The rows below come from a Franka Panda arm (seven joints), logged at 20 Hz.
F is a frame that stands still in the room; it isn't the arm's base.
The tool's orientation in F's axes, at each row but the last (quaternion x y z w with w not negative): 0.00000, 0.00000, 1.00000, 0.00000; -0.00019, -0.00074, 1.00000, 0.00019; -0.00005, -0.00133, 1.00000, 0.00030; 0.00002, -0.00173, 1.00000, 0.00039; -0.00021, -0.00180, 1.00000, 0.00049; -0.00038, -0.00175, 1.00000, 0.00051; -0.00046, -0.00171, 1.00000, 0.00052; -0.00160, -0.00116, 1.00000, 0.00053; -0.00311, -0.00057, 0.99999, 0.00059; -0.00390, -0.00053, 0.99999, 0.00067; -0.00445, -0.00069, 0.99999, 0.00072
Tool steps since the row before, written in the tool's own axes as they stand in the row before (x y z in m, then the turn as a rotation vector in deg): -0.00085, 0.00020, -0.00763, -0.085, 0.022, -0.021; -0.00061, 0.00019, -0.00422, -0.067, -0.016, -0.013; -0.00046, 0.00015, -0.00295, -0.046, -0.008, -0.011; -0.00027, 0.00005, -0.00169, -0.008, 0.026, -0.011; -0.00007, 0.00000, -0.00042, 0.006, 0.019, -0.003; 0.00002, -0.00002, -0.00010, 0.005, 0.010, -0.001; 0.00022, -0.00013, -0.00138, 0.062, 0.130, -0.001; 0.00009, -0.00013, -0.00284, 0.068, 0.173, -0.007; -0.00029, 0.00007, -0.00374, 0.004, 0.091, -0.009; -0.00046, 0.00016, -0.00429, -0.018, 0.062, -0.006; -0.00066, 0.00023, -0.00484, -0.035, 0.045, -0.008
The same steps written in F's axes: 0.00085, -0.00020, -0.00763, 0.085, -0.022, -0.021; 0.00061, -0.00018, -0.00422, 0.067, 0.016, -0.013; 0.00046, -0.00014, -0.00295, 0.046, 0.008, -0.011; 0.00027, -0.00004, -0.00169, 0.008, -0.026, -0.011; 0.00007, 0.00000, -0.00042, -0.006, -0.019, -0.003; -0.00002, 0.00002, -0.00010, -0.005, -0.010, -0.001; -0.00022, 0.00013, -0.00138, -0.062, -0.130, -0.002; -0.00008, 0.00014, -0.00284, -0.068, -0.173, -0.008; 0.00031, -0.00007, -0.00374, -0.004, -0.091, -0.009; 0.00049, -0.00016, -0.00429, 0.018, -0.062, -0.006; 0.00070, -0.00022, -0.00483, 0.035, -0.045, -0.008
